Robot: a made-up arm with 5 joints.
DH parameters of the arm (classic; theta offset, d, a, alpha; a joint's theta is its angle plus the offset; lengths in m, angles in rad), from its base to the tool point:
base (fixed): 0.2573 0 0.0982 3.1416
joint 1: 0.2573 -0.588 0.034 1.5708
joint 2: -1.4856 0 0.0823 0
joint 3: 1.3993 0 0.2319 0
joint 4: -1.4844 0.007 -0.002 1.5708
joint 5: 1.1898 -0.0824 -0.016 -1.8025
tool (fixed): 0.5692 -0.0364 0 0
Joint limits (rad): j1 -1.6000..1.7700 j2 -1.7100..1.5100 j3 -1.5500..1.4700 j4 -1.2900..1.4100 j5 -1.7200..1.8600
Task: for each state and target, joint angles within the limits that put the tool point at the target. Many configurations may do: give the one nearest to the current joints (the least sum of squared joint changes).
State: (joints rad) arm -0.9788 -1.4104 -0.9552 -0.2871 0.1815
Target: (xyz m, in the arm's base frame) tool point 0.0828 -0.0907 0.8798
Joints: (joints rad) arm -1.3325 -1.2868 -0.1920 -0.8929 0.1886
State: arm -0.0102 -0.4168 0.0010 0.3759 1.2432
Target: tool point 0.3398 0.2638 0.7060
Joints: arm -0.6982 -0.1264 0.0816 0.3870 1.3022
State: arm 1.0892 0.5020 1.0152 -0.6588 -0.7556
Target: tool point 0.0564 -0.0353 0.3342
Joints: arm 1.6793 0.8957 0.9798 -0.5231 -0.8216
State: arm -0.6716 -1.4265 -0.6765 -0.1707 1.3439
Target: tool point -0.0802 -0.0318 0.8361
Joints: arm -0.4514 -1.6098 -0.1174 -0.7635 1.2959
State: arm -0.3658 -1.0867 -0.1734 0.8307 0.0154
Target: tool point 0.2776 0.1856 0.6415
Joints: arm -0.8288 -0.8671 0.6958 1.4100 -0.2123
